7 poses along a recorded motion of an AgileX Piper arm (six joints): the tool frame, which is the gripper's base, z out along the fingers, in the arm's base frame.
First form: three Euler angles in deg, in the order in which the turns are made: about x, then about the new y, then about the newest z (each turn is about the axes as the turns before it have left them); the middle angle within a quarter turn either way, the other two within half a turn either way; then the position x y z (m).
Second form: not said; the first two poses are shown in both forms.
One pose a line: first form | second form
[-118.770 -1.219 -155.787 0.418 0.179 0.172] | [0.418 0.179 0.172 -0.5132 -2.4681 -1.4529]
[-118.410 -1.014 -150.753 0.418 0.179 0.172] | [0.418 0.179 0.172 -0.6151 -2.4092 -1.4284]
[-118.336 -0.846 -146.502 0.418 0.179 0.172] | [0.418 0.179 0.172 -0.6990 -2.3604 -1.4018]
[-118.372 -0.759 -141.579 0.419 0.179 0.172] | [0.419 0.179 0.172 -0.7921 -2.3025 -1.3661]
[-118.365 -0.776 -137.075 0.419 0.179 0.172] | [0.419 0.179 0.172 -0.8727 -2.2463 -1.3319]
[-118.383 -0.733 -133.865 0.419 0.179 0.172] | [0.419 0.179 0.172 -0.9294 -2.2057 -1.3072]
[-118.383 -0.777 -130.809 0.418 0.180 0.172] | [0.418 0.180 0.172 -0.9807 -2.1656 -1.2823]
